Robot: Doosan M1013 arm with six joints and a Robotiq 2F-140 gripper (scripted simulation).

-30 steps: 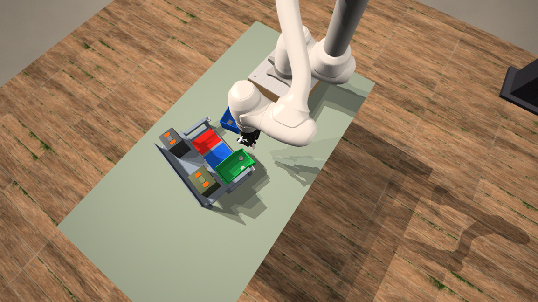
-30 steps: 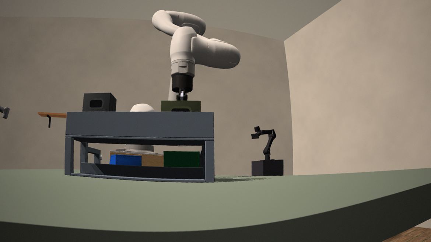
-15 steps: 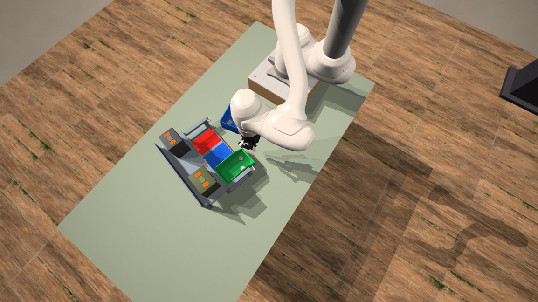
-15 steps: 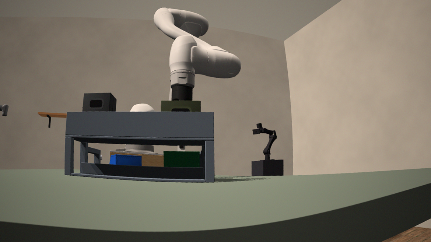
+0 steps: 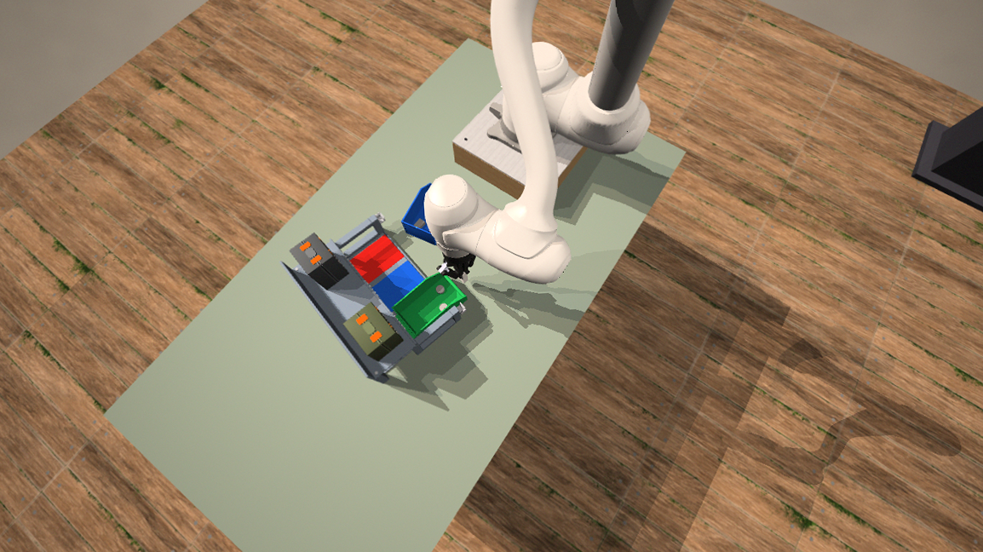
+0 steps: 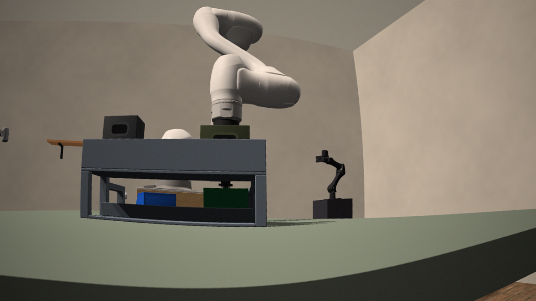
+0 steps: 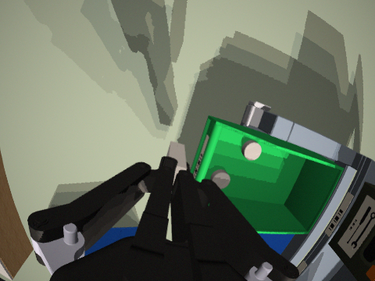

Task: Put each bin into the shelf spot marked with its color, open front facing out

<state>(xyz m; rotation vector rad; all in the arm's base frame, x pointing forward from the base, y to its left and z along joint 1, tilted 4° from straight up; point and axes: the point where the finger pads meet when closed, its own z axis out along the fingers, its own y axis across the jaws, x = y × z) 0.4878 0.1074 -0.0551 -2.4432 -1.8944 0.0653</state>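
My gripper is now 110 mm short of the green bin, 30 mm to the left of it and 20 mm above it. From my hand the other things lie so: black box 200 mm ahead, 290 mm to the right, 100 mm above; then olive box 260 mm ahead, 70 mm to the right, 80 mm above; then blue bin 120 mm behind, 200 mm to the right, 30 mm below.
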